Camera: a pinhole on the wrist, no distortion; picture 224 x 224 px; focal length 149.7 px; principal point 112.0 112.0 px. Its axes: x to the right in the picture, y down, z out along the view. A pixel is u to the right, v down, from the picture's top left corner.
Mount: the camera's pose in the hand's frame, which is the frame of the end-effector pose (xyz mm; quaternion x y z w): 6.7 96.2 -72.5 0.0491 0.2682 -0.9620 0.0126
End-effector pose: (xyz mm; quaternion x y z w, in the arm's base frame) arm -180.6 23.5 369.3 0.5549 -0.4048 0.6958 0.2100
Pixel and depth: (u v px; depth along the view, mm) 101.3 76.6 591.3
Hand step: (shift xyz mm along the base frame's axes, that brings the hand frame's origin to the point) 375.2 -349.6 48.8
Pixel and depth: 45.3 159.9 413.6
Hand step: 262.7 -73.3 240.6
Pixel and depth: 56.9 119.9 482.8
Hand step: 294.9 -193.2 211.6
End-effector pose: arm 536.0 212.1 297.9 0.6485 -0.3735 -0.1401 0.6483
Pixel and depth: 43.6 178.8 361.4
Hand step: 57.4 -249.9 -192.3
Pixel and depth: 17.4 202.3 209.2
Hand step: 86.5 -138.3 -82.0
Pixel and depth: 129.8 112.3 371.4
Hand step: -177.4 -140.9 -141.0
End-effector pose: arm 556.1 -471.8 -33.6 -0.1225 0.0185 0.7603 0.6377
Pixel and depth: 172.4 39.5 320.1
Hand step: -80.6 -114.9 283.5
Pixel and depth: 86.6 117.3 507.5
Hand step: 111.1 147.1 361.1
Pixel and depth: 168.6 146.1 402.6
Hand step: 179.0 -95.6 262.4
